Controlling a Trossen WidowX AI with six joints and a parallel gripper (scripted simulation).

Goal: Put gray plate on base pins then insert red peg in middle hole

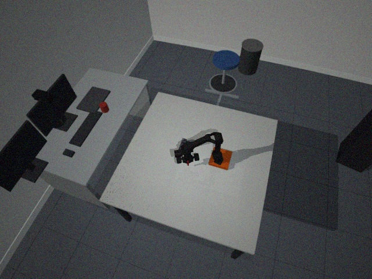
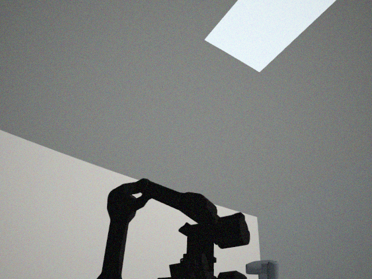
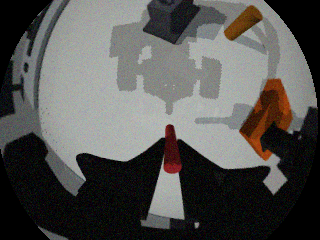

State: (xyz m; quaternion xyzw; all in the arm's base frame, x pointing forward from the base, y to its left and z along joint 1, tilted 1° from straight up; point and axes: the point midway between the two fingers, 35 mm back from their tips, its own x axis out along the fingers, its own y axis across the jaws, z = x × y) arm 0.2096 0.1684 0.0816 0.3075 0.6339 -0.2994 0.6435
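Now: the gray plate 170 mm to the right of my gripper tip, 150 mm ahead of it and 30 mm below it. Round my gripper tip: base: 170 mm to the right, 150 mm ahead, 70 mm below; red peg: right at my gripper tip.
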